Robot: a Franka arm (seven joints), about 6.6 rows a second.
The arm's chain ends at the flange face. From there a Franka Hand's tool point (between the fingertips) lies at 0.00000 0.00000 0.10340 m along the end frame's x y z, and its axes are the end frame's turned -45 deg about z.
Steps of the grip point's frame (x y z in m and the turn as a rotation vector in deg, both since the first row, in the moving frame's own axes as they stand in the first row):
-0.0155, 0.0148, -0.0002, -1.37, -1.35, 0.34
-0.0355, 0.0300, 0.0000, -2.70, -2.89, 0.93
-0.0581, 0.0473, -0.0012, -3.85, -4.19, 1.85
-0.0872, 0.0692, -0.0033, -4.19, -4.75, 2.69
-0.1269, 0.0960, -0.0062, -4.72, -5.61, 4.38
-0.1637, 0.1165, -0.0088, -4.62, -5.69, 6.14
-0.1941, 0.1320, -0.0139, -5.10, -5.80, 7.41
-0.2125, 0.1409, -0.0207, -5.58, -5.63, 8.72
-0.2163, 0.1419, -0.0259, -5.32, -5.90, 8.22
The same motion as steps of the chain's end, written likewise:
-0.0005, 0.0180, -0.0001, -1.92, 0.01, 0.34
-0.0036, 0.0392, 0.0002, -3.95, -0.13, 0.93
-0.0070, 0.0643, -0.0007, -5.69, -0.24, 1.85
-0.0117, 0.0992, -0.0027, -6.32, -0.40, 2.69
-0.0202, 0.1445, -0.0054, -7.30, -0.63, 4.38
-0.0313, 0.1851, -0.0080, -7.29, -0.76, 6.14
-0.0421, 0.2168, -0.0130, -7.71, -0.49, 7.41
-0.0495, 0.2357, -0.0197, -7.93, -0.04, 8.72
-0.0508, 0.2391, -0.0249, -7.93, -0.41, 8.22

